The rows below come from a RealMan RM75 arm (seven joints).
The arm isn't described. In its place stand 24 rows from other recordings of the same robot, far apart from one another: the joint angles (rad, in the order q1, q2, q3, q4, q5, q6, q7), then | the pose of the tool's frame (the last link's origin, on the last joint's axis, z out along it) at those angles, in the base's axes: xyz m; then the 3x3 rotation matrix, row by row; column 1 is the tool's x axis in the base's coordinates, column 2 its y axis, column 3 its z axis.
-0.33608, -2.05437, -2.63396, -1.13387, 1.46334, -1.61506, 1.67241 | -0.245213 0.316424 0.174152; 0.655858 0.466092 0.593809; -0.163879 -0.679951 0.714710; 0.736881 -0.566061 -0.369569
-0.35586, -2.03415, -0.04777, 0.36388, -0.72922, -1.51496, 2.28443 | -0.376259 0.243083 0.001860; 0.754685 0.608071 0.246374; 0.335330 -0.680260 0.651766; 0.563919 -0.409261 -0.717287
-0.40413, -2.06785, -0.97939, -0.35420, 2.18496, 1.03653, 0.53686 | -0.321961 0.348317 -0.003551; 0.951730 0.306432 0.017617; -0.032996 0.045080 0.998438; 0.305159 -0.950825 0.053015
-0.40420, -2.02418, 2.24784, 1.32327, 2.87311, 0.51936, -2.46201 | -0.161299 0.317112 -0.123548; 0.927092 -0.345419 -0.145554; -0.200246 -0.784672 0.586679; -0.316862 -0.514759 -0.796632
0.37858, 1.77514, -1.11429, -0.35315, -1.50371, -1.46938, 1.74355 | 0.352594 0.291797 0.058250; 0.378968 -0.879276 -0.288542; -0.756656 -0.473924 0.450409; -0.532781 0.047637 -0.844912
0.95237, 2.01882, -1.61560, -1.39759, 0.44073, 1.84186, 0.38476 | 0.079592 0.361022 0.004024; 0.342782 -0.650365 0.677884; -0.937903 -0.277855 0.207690; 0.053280 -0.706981 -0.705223
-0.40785, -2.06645, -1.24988, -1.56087, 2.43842, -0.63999, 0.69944 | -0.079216 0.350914 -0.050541; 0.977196 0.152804 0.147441; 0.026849 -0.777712 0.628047; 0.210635 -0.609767 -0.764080
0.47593, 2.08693, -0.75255, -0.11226, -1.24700, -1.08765, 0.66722 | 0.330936 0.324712 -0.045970; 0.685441 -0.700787 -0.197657; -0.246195 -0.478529 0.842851; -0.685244 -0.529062 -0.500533
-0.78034, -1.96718, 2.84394, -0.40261, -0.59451, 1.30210, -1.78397 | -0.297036 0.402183 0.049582; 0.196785 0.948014 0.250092; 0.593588 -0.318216 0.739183; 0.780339 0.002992 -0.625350
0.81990, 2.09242, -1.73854, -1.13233, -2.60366, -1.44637, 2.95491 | 0.138866 0.353740 -0.075534; 0.635211 -0.517706 0.573137; -0.693952 -0.708317 0.129298; 0.339025 -0.479861 -0.809194
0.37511, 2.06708, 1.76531, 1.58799, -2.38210, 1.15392, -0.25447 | 0.164064 0.368042 0.042998; 0.582741 -0.805908 0.104521; -0.677089 -0.410370 0.610857; -0.449403 -0.426742 -0.784811
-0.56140, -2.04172, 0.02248, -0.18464, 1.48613, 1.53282, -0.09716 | -0.266766 0.336372 -0.000220; 0.635172 0.612618 0.470378; -0.357226 -0.306945 0.882142; 0.684796 -0.728343 0.023879
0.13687, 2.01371, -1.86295, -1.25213, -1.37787, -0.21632, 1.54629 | 0.226587 0.346074 -0.027266; 0.854433 -0.513924 -0.076333; -0.224926 -0.498320 0.837309; -0.468351 -0.698255 -0.541375
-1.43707, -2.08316, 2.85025, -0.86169, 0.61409, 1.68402, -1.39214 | -0.156056 0.415005 0.048188; 0.895036 0.229505 -0.382410; 0.269357 -0.961562 0.053349; -0.355467 -0.150754 -0.922451
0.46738, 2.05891, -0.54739, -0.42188, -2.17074, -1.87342, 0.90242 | 0.278444 0.247646 -0.019893; 0.788920 -0.169538 -0.590646; -0.138648 -0.985512 0.097689; -0.598650 0.004824 -0.800996
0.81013, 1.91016, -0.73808, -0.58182, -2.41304, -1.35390, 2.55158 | 0.255942 0.413091 0.040889; 0.219010 -0.972085 0.084180; -0.933675 -0.183736 0.307395; -0.283347 -0.145919 -0.947851
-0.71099, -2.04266, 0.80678, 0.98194, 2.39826, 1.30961, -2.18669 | -0.222372 0.419150 0.054080; 0.706315 0.703338 -0.080214; 0.640958 -0.587307 0.494209; 0.300486 -0.400481 -0.865634
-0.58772, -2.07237, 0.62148, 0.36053, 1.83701, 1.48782, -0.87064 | -0.253497 0.334212 -0.028889; 0.796414 0.284103 0.533863; 0.031592 -0.901121 0.432416; 0.603926 -0.327517 -0.726641
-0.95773, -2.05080, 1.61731, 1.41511, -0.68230, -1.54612, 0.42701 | -0.022640 0.361036 -0.032394; 0.919676 0.213811 -0.329366; 0.303497 -0.919262 0.250695; -0.249172 -0.330519 -0.910313
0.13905, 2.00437, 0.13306, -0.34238, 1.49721, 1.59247, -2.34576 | 0.422223 0.194817 0.120378; 0.622175 -0.774960 -0.111066; 0.108230 -0.055363 0.992583; -0.775361 -0.629581 0.049428
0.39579, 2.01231, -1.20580, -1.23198, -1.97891, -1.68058, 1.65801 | 0.209590 0.304735 0.022698; 0.981214 -0.142426 -0.130131; -0.135423 -0.988895 0.061213; -0.137405 -0.042440 -0.989605
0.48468, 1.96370, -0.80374, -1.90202, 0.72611, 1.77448, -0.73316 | 0.168970 0.329493 0.196196; 0.848716 -0.468014 0.246261; -0.495965 -0.542743 0.677827; -0.183576 -0.697419 -0.692753
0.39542, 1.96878, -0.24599, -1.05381, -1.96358, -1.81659, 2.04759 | 0.303244 0.295354 0.173154; 0.397171 -0.852221 -0.340550; -0.503654 -0.512604 0.695392; -0.767195 -0.104670 -0.632816
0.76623, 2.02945, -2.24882, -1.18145, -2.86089, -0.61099, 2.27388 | 0.095266 0.367138 -0.130147; 0.686494 0.710645 0.153978; 0.504640 -0.618090 0.602747; 0.523511 -0.336078 -0.782935
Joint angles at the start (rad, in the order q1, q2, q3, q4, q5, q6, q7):
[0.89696, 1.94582, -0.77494, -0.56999, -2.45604, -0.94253, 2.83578]
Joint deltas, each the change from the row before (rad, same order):
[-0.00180, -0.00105, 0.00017, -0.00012, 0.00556, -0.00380, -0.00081]
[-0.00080, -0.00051, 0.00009, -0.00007, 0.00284, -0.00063, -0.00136]
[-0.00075, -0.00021, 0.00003, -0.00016, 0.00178, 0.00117, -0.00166]
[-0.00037, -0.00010, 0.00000, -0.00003, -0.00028, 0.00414, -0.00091]
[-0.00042, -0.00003, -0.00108, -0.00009, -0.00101, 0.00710, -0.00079]
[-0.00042, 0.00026, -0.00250, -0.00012, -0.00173, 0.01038, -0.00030]
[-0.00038, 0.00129, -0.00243, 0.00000, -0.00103, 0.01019, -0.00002]
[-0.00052, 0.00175, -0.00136, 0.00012, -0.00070, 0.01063, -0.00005]
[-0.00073, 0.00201, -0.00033, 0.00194, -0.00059, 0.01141, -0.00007]
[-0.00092, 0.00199, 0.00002, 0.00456, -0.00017, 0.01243, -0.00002]
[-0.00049, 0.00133, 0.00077, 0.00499, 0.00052, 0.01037, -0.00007]
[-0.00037, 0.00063, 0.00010, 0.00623, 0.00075, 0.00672, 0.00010]
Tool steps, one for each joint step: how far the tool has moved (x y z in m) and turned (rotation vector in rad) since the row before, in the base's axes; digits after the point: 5 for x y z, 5 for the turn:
[0.00023, -0.00047, 0.00023, -0.00122, 0.00536, -0.00095]
[0.00009, -0.00007, 0.00023, 0.00044, 0.00182, 0.00041]
[0.00019, 0.00006, 0.00025, 0.00161, 0.00023, 0.00075]
[0.00034, 0.00037, 0.00043, 0.00381, -0.00207, 0.00040]
[0.00048, 0.00062, 0.00057, 0.00582, -0.00430, 0.00070]
[0.00057, 0.00086, 0.00059, 0.00782, -0.00649, 0.00091]
[0.00036, 0.00070, 0.00002, 0.00704, -0.00486, 0.00070]
[0.00039, 0.00066, -0.00008, 0.00773, -0.00359, 0.00016]
[0.00081, 0.00044, -0.00044, 0.00760, -0.00238, -0.00157]
[0.00133, 0.00017, -0.00090, 0.00704, -0.00139, -0.00360]
[0.00118, 0.00013, -0.00077, 0.00589, 0.00002, -0.00373]
[0.00126, -0.00030, -0.00112, 0.00176, 0.00077, -0.00439]

